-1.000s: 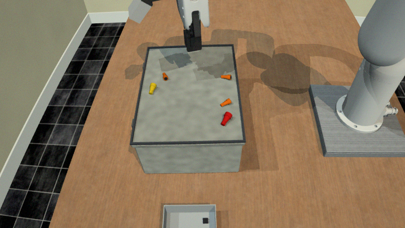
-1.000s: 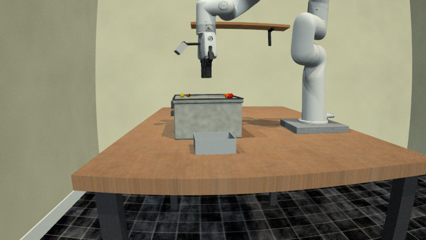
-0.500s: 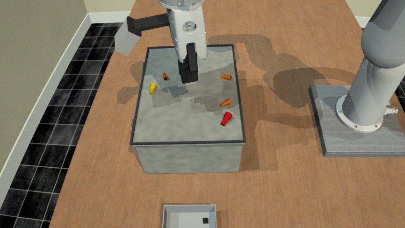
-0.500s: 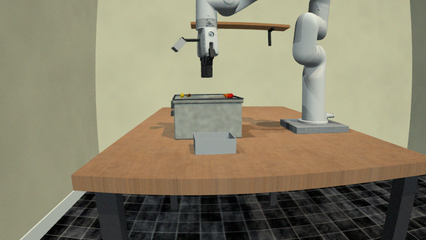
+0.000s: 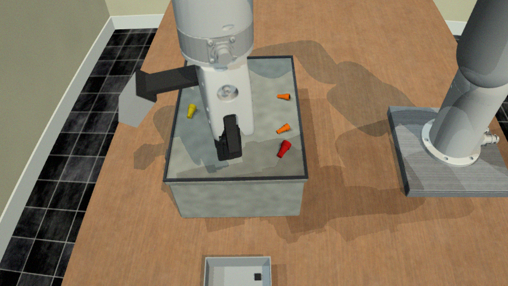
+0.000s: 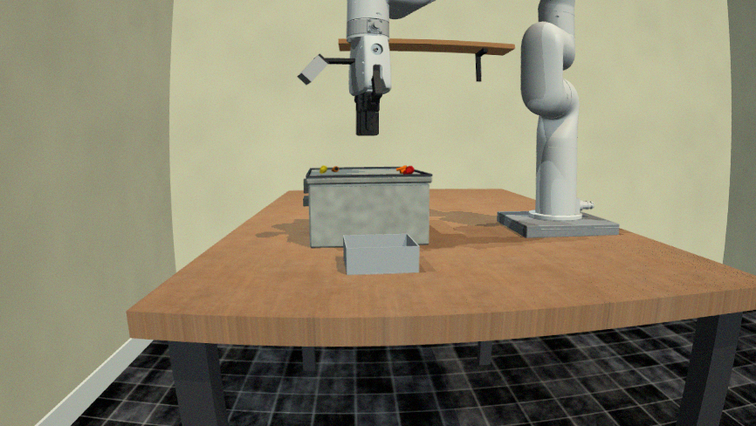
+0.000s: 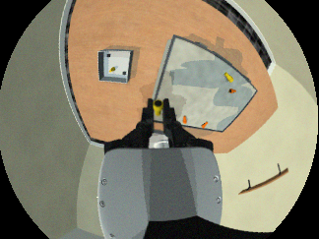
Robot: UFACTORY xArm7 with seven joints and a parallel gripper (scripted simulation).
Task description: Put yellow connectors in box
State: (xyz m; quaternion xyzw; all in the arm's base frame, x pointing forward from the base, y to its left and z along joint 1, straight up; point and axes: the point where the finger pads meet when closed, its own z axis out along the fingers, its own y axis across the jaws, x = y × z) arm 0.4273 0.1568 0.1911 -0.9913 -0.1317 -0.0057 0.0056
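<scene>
Now: the red connector 9 cm below my hand, 8 cm behind it and 6 cm to the right of it. The rest, counted from my hand: grey tool case: 15 cm to the right, 12 cm below.
</scene>
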